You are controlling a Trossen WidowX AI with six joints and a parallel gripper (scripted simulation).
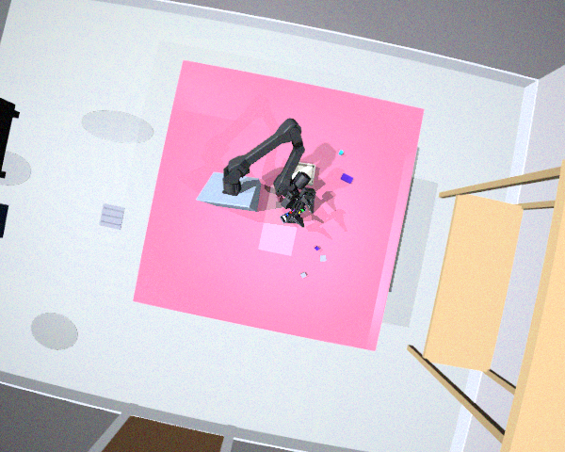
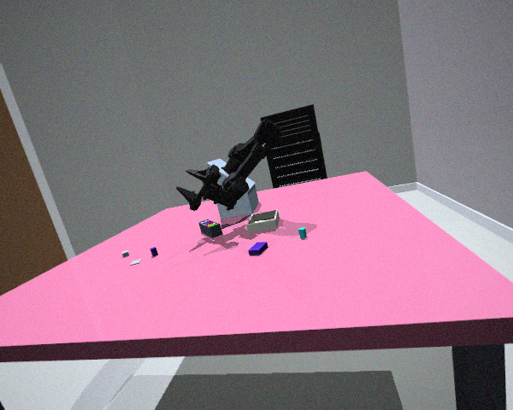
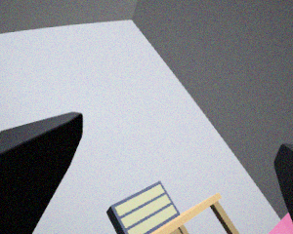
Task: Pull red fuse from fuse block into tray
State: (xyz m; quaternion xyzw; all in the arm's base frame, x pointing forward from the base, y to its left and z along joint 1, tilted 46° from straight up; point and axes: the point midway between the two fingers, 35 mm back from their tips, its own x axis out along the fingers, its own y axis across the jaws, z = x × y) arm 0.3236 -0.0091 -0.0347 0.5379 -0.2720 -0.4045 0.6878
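My gripper tip is now 20 cm above the red fuse, 7 cm past it and 2 cm to the right of it. From my gripper tip the other things lie so: purple block: 27 cm to the left, 22 cm below, 17 cm ahead; then small dark blue piece: 21 cm below, 12 cm to the right, 10 cm ahead; then white tray: 24 cm to the left, 22 cm below, 6 cm behind.
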